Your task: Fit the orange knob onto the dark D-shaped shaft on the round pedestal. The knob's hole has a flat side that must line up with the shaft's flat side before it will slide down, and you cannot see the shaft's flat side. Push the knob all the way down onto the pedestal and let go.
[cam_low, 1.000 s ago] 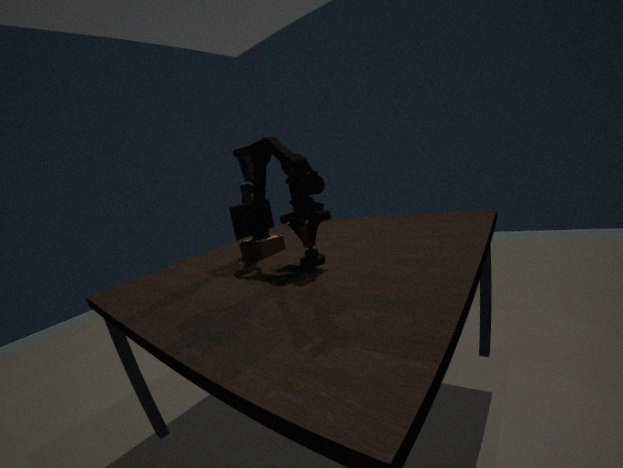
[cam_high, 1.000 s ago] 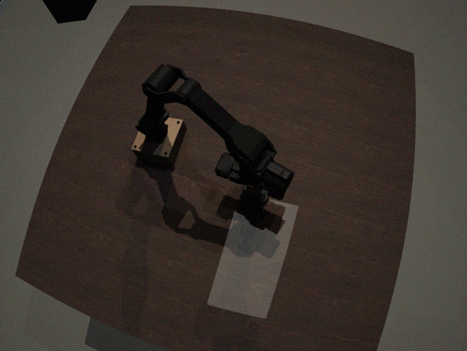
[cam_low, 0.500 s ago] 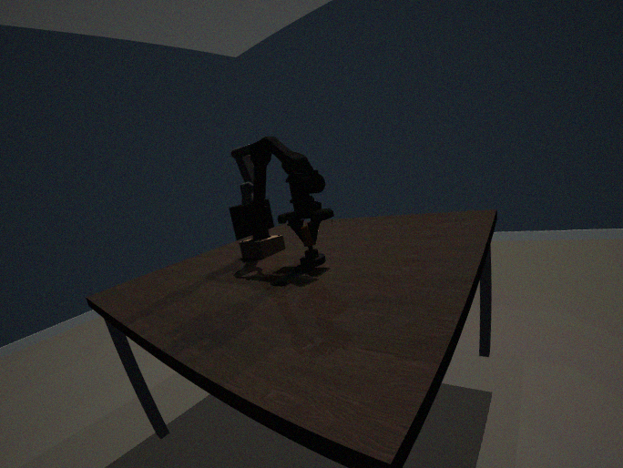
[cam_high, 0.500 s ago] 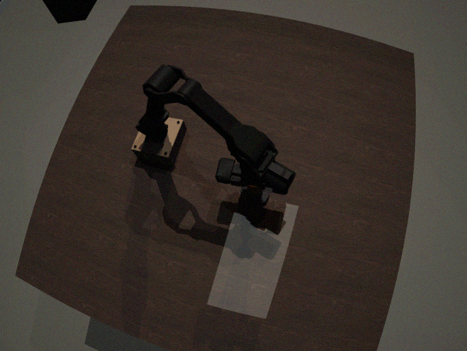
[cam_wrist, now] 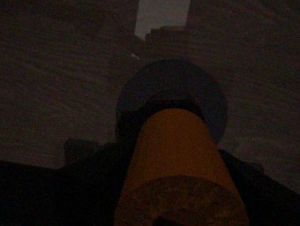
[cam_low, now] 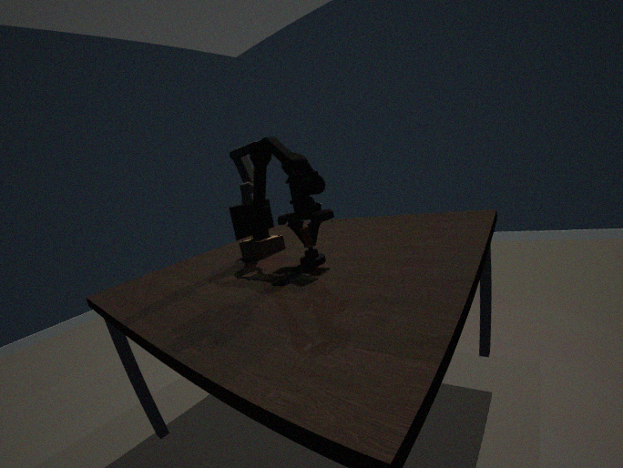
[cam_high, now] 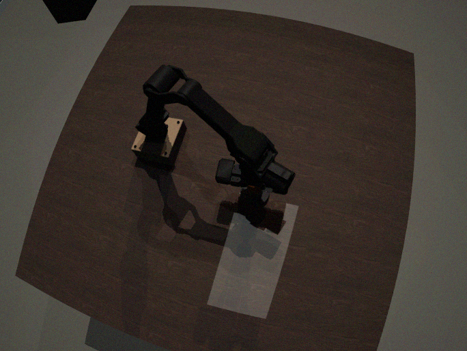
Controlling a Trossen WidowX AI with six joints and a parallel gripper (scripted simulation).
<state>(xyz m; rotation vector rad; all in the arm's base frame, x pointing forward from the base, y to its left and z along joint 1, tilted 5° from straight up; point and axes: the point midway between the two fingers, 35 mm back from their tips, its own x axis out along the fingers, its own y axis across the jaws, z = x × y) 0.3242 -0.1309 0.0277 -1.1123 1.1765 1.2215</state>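
My gripper tip is 2 cm below the orange knob. From my gripper tip the other things lie so: round pedestal: 4 cm below.
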